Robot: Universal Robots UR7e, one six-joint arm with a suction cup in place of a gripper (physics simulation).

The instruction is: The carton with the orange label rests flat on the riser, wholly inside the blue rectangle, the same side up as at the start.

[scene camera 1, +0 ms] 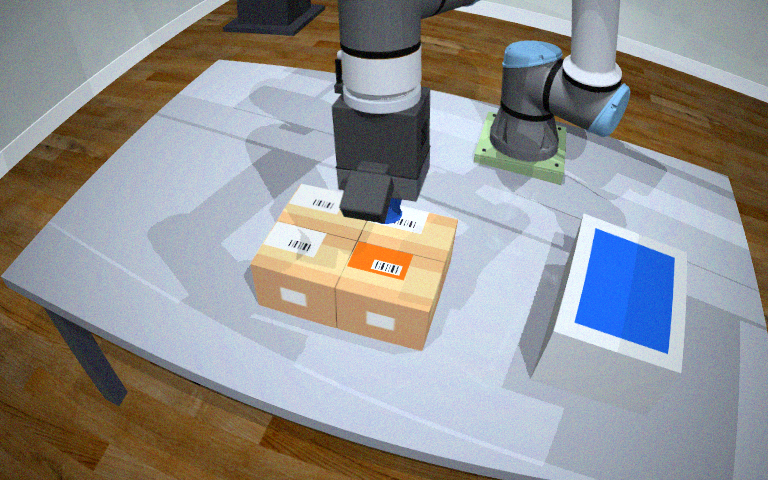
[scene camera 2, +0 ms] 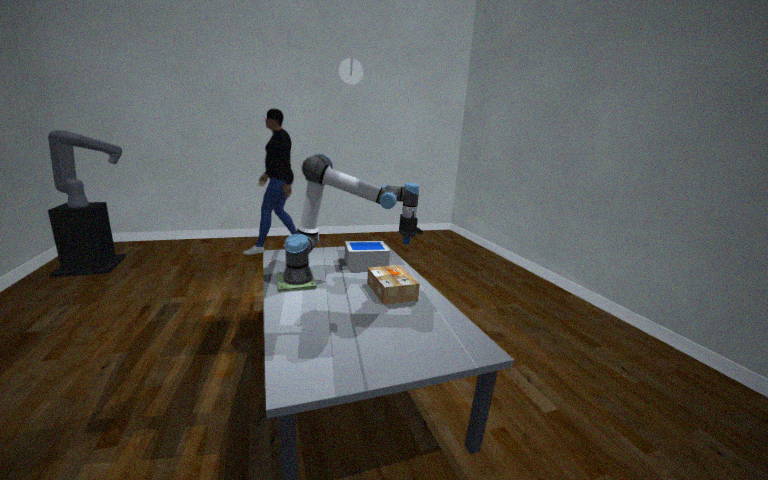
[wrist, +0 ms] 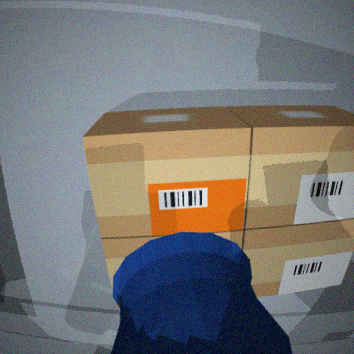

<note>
My suction cup (wrist: pixel 186 285) holds nothing. The table carries a white riser (scene camera 2: pixel 359 255).
</note>
